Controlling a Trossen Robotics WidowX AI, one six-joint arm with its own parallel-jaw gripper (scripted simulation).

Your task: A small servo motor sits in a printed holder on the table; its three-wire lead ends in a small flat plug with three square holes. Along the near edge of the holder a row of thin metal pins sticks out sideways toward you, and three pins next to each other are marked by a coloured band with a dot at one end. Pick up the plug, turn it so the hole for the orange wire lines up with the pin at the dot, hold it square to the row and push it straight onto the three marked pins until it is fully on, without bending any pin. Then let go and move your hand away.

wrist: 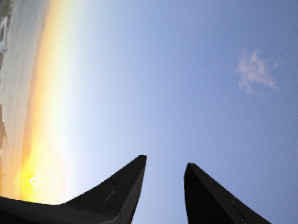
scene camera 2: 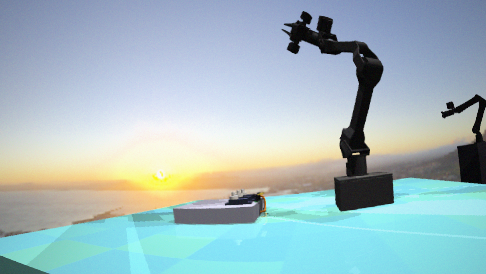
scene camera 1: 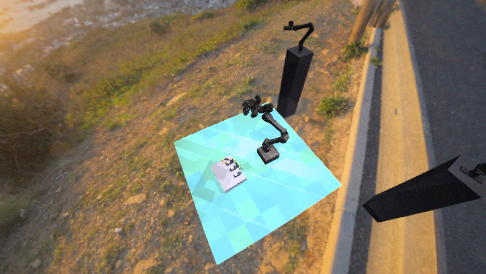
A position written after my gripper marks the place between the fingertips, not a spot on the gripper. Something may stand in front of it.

I see my gripper [wrist: 165, 166] and a grey printed holder [scene camera 2: 210, 211].
